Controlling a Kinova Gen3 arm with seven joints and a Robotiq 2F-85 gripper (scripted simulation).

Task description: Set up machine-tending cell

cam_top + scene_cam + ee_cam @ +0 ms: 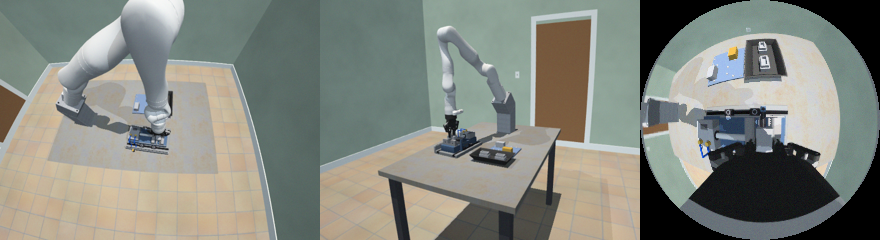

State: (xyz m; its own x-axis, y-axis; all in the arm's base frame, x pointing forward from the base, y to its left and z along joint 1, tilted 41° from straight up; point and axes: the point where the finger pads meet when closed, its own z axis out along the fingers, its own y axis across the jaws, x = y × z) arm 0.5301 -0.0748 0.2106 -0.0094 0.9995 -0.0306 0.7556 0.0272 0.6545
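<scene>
Right now the fixed jaw is 4 cm below my hand and 3 cm ahead of it. Round my hand: vise (8 cm below, 7 cm behind); work stop (5 cm to the left, 3 cm below); hose end block (17 cm behind, 4 cm below).
</scene>
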